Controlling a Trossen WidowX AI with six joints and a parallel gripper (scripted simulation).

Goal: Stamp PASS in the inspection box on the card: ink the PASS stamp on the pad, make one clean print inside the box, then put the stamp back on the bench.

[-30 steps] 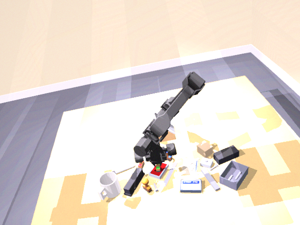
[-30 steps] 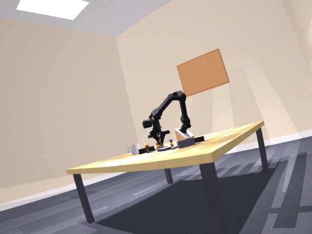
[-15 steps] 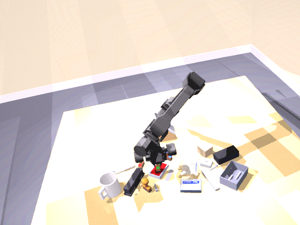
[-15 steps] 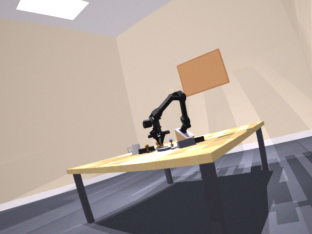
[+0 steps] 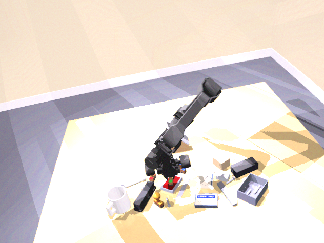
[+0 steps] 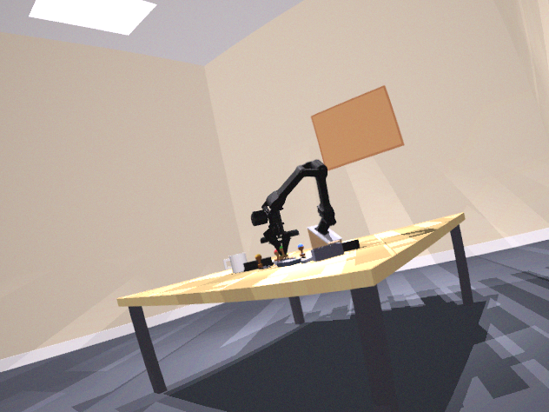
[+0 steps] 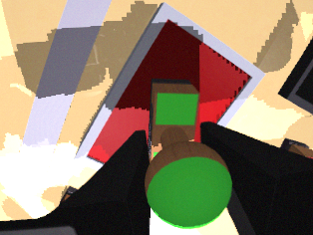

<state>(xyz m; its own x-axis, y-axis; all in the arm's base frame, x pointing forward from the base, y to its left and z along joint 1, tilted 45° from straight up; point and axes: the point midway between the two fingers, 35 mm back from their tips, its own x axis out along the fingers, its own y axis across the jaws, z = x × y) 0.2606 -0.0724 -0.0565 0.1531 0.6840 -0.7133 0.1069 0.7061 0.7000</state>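
Right now my gripper tip is right at the green-knobbed stamp. Also, from my gripper tip: red ink pad 30 mm below; then blue-knobbed stamp 60 mm behind, 60 mm to the left, 20 mm below; then red-knobbed stamp 60 mm behind, 70 mm to the right, 20 mm below.
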